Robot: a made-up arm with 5 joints. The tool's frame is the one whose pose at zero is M. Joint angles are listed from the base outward.
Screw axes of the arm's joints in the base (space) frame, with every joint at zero. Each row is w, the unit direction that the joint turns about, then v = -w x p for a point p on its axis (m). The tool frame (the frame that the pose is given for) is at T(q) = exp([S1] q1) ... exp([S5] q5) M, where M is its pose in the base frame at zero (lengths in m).
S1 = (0, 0, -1, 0, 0, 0)
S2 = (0, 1, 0, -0.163, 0, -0.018)
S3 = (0, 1, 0, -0.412, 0, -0.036)
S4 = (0, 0, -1, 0.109, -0.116, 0)
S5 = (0, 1, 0, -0.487, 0, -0.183)
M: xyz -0.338 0.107 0.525 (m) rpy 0 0 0 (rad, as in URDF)
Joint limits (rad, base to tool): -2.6..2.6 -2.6..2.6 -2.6..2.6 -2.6..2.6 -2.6..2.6
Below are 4 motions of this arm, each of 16 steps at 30 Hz.
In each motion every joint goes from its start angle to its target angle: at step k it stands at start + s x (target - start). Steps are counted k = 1, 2, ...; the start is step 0. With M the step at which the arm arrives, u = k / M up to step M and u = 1 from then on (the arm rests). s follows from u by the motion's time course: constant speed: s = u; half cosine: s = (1 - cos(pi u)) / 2; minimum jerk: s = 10 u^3 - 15 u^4 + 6 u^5.
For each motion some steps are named. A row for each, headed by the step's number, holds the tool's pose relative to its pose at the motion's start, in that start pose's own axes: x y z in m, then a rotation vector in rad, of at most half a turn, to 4 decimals.
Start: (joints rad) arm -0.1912 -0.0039 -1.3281 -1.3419 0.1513
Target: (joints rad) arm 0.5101 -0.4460 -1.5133 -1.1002 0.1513
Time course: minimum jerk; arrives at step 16
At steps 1, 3, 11, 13, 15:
1: 0.0004 0.0006 0.0002 -0.0015 0.0012 -0.0011
3: 0.0085 0.0121 0.0046 -0.0342 0.0253 -0.0248
11: 0.1463 0.1470 -0.0071 -0.6272 0.3897 -0.2754
13: 0.1642 0.1580 -0.0205 -0.7342 0.4431 -0.2883
15: 0.1698 0.1611 -0.0256 -0.7723 0.4613 -0.2906

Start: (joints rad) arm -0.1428 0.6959 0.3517 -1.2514 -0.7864
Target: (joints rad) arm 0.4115 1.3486 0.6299 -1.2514 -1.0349
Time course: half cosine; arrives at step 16
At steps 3, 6, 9, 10, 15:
3: 0.0182 -0.0067 0.0107 0.0456 -0.0356 -0.0777
6: 0.0573 -0.0375 0.0421 0.1721 -0.1374 -0.2800
9: 0.0827 -0.1009 0.0843 0.3469 -0.2795 -0.5287
10: 0.0840 -0.1261 0.0970 0.4069 -0.3272 -0.6062
15: 0.0643 -0.2167 0.1289 0.6099 -0.4804 -0.8416

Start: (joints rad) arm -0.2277 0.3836 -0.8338 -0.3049 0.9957
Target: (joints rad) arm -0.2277 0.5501 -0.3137 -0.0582 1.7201
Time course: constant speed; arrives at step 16
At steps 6, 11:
6: 0.0399 -0.0170 0.1366 0.1123 0.5204 0.0207
11: 0.1123 -0.0387 0.2257 0.1965 0.9576 0.0458

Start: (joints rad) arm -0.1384 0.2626 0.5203 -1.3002 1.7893
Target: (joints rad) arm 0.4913 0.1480 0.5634 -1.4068 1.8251
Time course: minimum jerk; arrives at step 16
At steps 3, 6, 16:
3: 0.0031 0.0031 -0.0003 0.0157 -0.0200 0.0059
6: 0.0171 0.0181 0.0012 0.0898 -0.1122 0.0323
16: 0.0509 0.0674 0.0366 0.3410 -0.3958 0.1075

